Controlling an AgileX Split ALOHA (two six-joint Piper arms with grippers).
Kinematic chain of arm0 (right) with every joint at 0, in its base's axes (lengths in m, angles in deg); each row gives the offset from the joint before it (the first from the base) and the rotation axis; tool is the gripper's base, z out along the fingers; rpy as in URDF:
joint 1: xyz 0 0 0.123 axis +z
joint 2: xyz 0 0 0 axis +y
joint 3: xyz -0.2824 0 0.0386 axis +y
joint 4: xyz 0.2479 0 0.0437 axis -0.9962 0 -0.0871
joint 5: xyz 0 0 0 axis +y
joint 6: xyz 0.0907 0 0.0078 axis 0.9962 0 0.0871
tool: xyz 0 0 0 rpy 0 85 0
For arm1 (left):
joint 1: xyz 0 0 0.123 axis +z
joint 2: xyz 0 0 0 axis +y
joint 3: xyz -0.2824 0 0.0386 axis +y
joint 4: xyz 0.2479 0 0.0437 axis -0.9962 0 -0.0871
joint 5: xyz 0 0 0 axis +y
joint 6: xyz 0.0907 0 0.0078 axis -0.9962 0 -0.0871
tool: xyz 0 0 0 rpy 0 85 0
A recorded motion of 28 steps. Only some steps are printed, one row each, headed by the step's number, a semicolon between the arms.
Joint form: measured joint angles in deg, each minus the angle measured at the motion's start. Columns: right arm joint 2, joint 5, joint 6, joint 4, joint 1, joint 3; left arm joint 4, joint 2, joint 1, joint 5, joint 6, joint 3.
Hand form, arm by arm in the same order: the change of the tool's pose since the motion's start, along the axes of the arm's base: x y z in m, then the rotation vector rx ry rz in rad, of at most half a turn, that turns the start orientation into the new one. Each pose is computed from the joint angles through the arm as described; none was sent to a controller.
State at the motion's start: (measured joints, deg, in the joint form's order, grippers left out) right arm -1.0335 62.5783 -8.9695 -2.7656 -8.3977 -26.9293; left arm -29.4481 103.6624 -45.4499 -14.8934 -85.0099 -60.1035
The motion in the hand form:
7: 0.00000 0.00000 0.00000 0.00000 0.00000 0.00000; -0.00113 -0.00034 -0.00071 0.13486 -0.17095 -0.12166
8: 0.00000 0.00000 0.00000 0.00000 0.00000 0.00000; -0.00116 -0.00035 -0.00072 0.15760 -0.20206 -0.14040
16: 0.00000 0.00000 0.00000 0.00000 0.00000 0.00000; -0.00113 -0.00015 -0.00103 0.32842 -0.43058 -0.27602
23: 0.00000 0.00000 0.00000 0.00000 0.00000 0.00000; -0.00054 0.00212 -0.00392 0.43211 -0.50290 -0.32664
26: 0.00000 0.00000 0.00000 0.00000 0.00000 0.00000; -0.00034 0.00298 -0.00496 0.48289 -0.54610 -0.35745
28: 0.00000 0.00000 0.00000 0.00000 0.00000 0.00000; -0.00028 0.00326 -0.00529 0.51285 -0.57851 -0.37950
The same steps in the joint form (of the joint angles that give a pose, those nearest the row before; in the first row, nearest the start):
7: 0.00 0.00 0.00 0.00 0.00 0.00; -4.24 0.00 0.06 0.00 -10.18 0.00
8: 0.00 0.00 0.00 0.00 0.00 0.00; -4.32 0.00 0.06 0.00 -12.56 0.00
16: 0.00 0.00 0.00 0.00 0.00 0.00; -4.43 0.00 0.06 0.23 -30.55 0.00
23: 0.00 0.00 0.00 0.00 0.00 0.00; -4.43 0.00 0.06 2.58 -37.98 0.00
26: 0.00 0.00 0.00 0.00 0.00 0.00; -4.43 0.00 0.06 3.44 -42.10 0.00
28: 0.00 0.00 0.00 0.00 0.00 0.00; -4.43 0.00 0.06 3.71 -44.91 0.00

